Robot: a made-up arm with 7 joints.
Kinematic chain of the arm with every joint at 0, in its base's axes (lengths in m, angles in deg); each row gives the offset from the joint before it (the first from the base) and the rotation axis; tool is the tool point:
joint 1: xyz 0 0 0.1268 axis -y
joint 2: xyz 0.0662 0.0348 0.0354 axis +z
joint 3: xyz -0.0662 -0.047 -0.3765 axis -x
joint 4: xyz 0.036 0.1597 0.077 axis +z
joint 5: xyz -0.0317 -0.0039 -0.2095 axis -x
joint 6: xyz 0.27 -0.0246 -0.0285 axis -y
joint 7: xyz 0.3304 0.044 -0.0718 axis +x
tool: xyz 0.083 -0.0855 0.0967
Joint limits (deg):
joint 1: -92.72..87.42
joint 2: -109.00..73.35
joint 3: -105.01..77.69
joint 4: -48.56..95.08
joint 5: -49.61..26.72
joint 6: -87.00..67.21
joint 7: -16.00..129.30
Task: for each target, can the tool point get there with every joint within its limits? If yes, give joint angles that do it. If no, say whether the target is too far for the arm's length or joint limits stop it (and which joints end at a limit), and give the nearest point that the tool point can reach.
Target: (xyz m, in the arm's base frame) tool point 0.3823 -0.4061 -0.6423
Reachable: yes | joints 10.76 -87.56 -7.48 -17.61 -33.56 -50.27 38.43
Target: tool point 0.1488 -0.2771 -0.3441
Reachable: yes | joints -71.86 -39.88 -60.45 22.97 13.89 41.26 38.42
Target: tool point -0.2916 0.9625 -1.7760
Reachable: no: too far | nearest point -0.1673 0.4560 -0.9650 | short by 0.964 m
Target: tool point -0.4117 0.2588 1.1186
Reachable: no: joint limits stop it (at a limit: joint 1, joint 4, joint 7) | nearest point -0.3985 0.2118 0.9002 | short by 0.224 m
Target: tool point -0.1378 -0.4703 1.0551
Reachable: no: joint limits stop it (at a limit: joint 1, joint 2, joint 7) | nearest point -0.0220 -0.3288 0.8386 | short by 0.283 m
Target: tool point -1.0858 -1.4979 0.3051
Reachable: no: too far | nearest point -0.7615 -0.6401 0.1817 | short by 0.925 m
